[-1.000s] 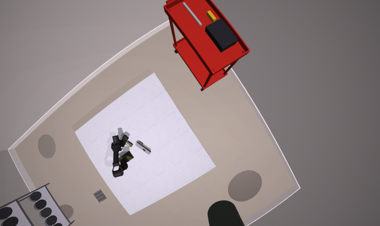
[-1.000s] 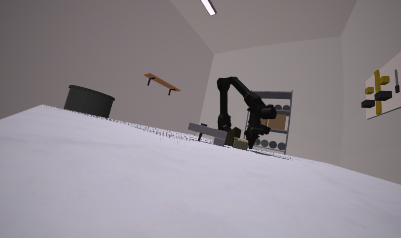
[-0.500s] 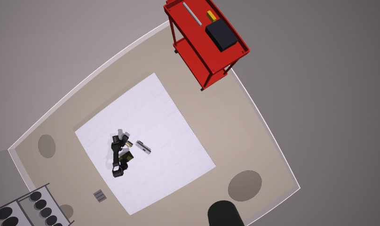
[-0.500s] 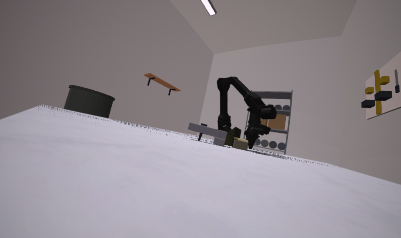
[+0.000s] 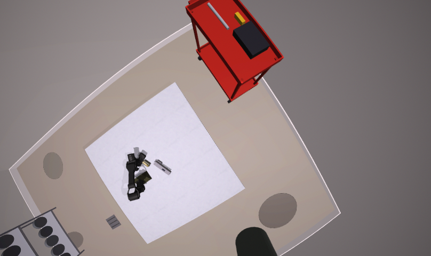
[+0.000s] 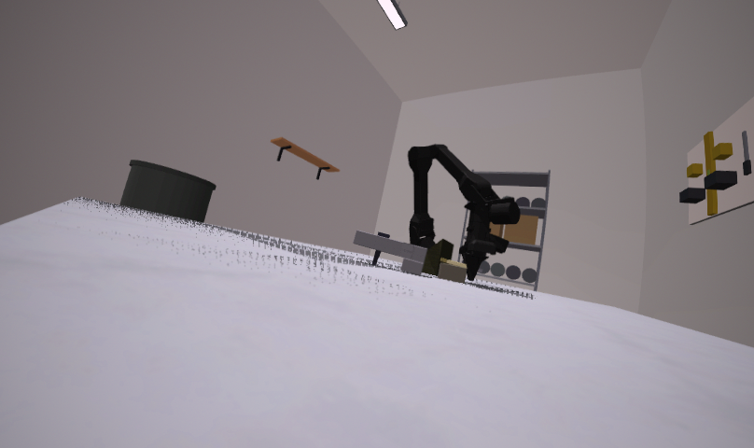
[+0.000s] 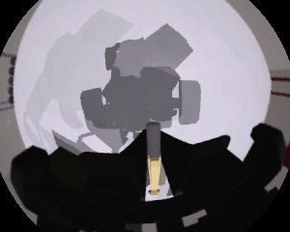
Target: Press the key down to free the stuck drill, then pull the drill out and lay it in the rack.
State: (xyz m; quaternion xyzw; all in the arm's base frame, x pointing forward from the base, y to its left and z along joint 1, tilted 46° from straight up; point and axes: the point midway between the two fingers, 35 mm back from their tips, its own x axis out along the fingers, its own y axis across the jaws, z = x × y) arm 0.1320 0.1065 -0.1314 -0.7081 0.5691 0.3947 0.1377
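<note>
Right now the drill is 4 cm to the right of my gripper tip, 4 cm above it and 1 cm ahead of it. From my gripper tip the other things lie so: grey block 17 cm to the right, 15 cm ahead, 4 cm above.
</note>
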